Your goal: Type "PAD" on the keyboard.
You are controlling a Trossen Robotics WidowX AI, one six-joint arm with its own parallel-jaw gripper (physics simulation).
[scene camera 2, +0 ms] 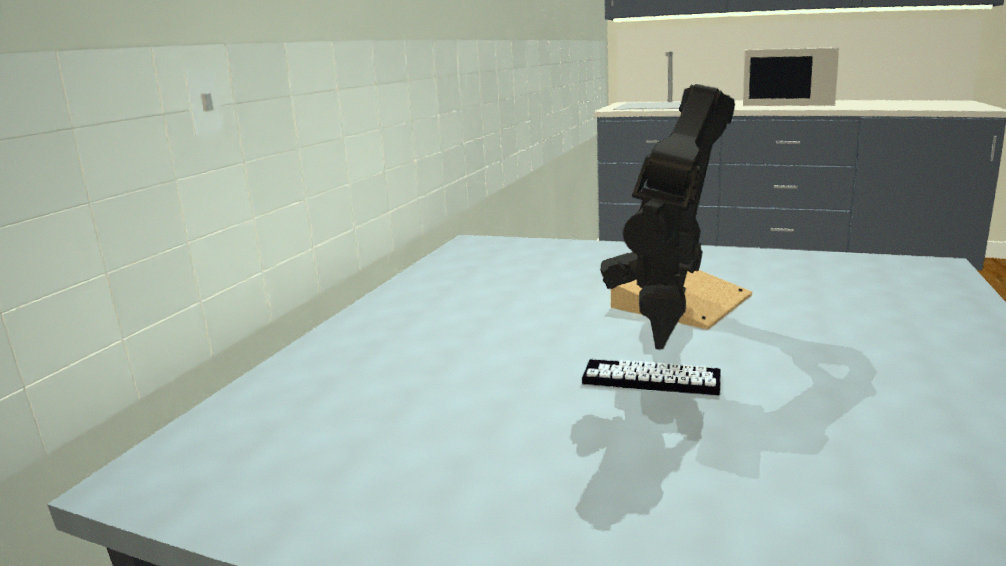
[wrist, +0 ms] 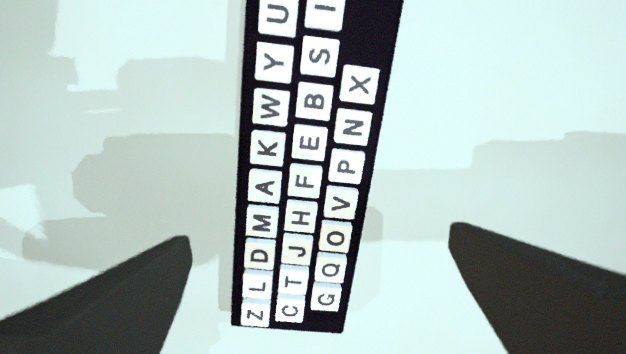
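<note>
A small black keyboard with white letter keys lies flat on the table. In the wrist view the P key, the A key and the D key show clearly; P is in the right-hand column, A and D in the left-hand one. My gripper is open and empty. Its fingertips stand above the table, and in the wrist view one is on each side of the keyboard, level with the D, J and O keys. In the scene view the letters are too small to read.
A wooden wedge base stands behind the keyboard, under the arm. The pale blue table carries the arm's shadows. A tiled wall runs along the left, and grey cabinets with a microwave are at the back.
</note>
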